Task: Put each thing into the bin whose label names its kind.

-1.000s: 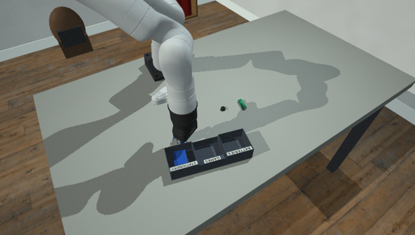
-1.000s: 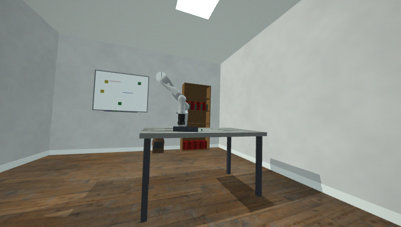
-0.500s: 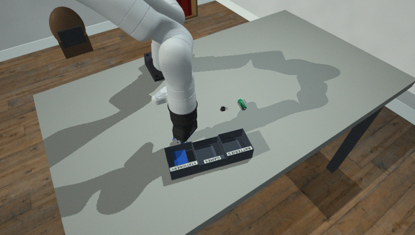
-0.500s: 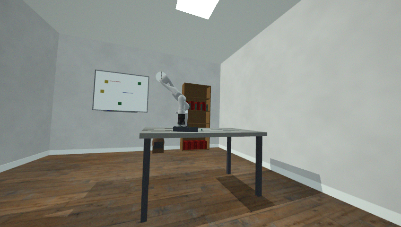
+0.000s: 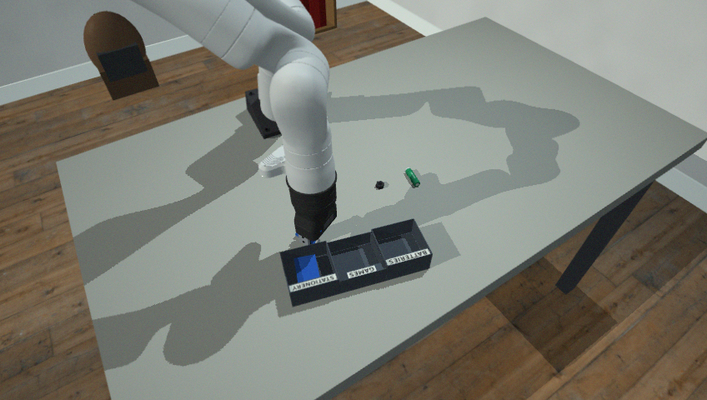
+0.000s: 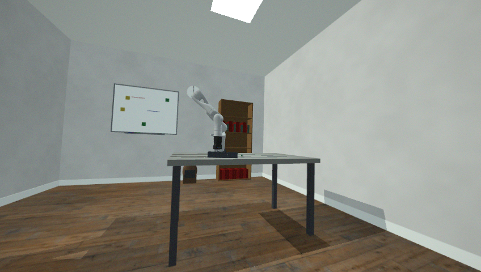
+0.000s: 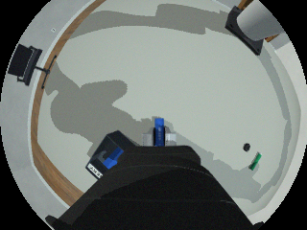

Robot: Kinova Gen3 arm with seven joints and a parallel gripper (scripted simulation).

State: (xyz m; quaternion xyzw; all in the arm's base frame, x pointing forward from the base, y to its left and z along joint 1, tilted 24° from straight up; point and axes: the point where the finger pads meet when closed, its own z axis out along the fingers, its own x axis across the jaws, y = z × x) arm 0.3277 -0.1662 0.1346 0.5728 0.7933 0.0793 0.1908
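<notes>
The blue block lies 60 mm ahead of my hand and 50 mm to the right of it. Also, from my hand: blue battery: 10 mm below; black piece: 10 mm behind, 200 mm to the left, 20 mm below; small white thing: 70 mm ahead, 40 mm to the right, 10 mm below.
</notes>
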